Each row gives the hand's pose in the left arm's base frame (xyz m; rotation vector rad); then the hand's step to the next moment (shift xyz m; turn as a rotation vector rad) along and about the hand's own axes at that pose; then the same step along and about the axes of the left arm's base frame.
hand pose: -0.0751 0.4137 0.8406 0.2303 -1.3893 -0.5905
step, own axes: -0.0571 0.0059 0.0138 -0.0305 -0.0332 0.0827
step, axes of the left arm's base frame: -0.0155 0.0370 -0.0433 -0.0902 0.0034 -0.0268
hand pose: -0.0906 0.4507 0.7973 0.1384 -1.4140 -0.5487
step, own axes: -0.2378 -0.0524 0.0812 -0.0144 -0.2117 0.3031
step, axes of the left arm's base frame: -0.1057 0.0777 -0.2206 -0.3505 -0.1085 -0.0476
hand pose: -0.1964 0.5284 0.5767 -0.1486 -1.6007 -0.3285
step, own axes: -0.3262 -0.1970 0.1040 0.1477 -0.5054 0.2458
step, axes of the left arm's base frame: -0.1372 -0.1214 -0.3500 -0.3922 -0.4213 0.0800
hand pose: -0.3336 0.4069 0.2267 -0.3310 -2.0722 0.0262
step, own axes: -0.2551 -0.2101 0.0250 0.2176 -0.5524 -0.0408
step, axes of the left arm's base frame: 0.0506 -0.2617 -0.1969 -0.1899 -0.4831 0.2910
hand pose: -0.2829 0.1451 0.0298 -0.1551 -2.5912 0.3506
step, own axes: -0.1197 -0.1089 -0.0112 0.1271 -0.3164 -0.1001
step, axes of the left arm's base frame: 0.1040 -0.1232 -0.0178 -0.0719 -0.2596 0.2318
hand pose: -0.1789 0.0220 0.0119 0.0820 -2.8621 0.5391
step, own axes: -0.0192 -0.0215 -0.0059 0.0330 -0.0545 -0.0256
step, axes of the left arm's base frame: 0.0220 -0.0176 0.0085 -0.0214 -0.0418 0.0501
